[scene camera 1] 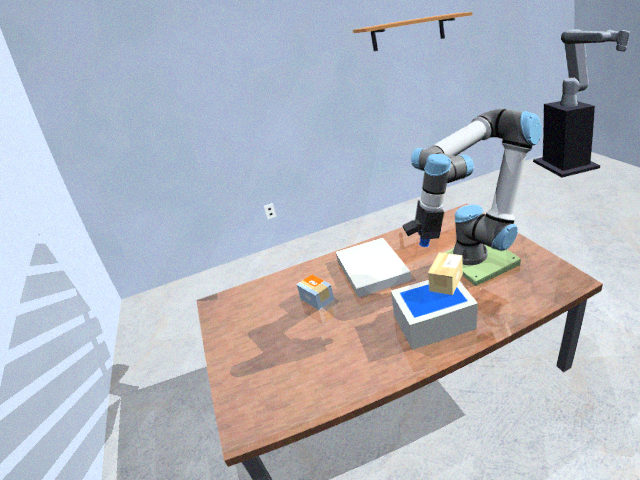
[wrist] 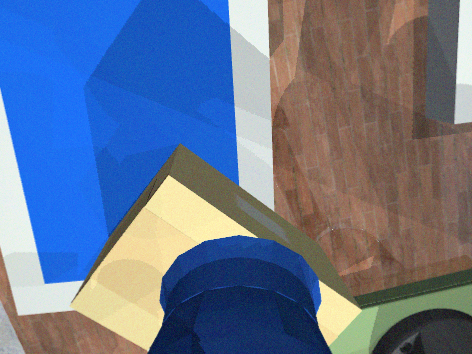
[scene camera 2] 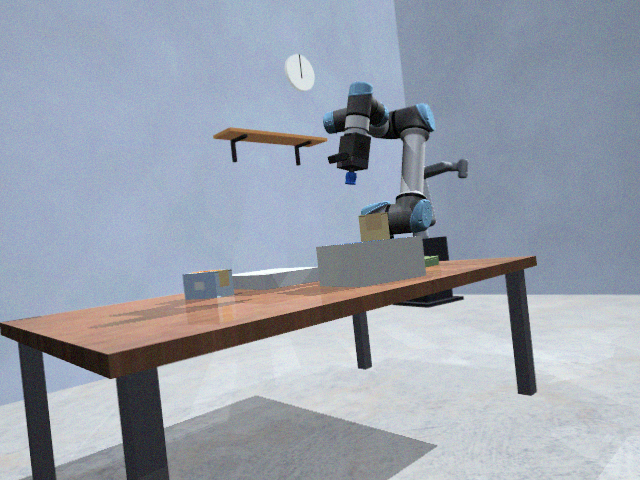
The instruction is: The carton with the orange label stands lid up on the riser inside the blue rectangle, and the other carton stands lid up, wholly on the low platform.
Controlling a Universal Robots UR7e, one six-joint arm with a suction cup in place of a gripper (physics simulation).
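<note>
The orange-label carton (scene camera 1: 314, 292) (scene camera 2: 200, 285) is light blue and stands on the table, label on top, left of the low white platform (scene camera 1: 369, 262) (scene camera 2: 273, 279) (wrist: 465, 50). The other carton (scene camera 1: 443, 274) (scene camera 2: 374, 227) (wrist: 130, 250) is tan. It sits turned at an angle at the riser's end near the robot base, partly over the blue rectangle (scene camera 1: 421, 302) (wrist: 50, 125). The riser (scene camera 1: 442, 325) (scene camera 2: 372, 264) (wrist: 252, 50) is grey with a pale rim. My suction cup (scene camera 1: 424, 242) (scene camera 2: 351, 178) (wrist: 240, 260) points down, holds nothing and hangs above the tan carton with a gap; in the wrist view it hides part of that carton's top.
The wooden table (scene camera 1: 289, 392) (scene camera 2: 155, 330) carries everything. The arm's green base plate (scene camera 1: 493, 267) (scene camera 2: 431, 260) (wrist: 420, 302) is close behind the tan carton. A wall shelf (scene camera 1: 413, 22) (scene camera 2: 268, 136) hangs at the back. Another arm (scene camera 1: 576, 56) stands on a black pedestal (scene camera 1: 568, 134) beyond the table.
</note>
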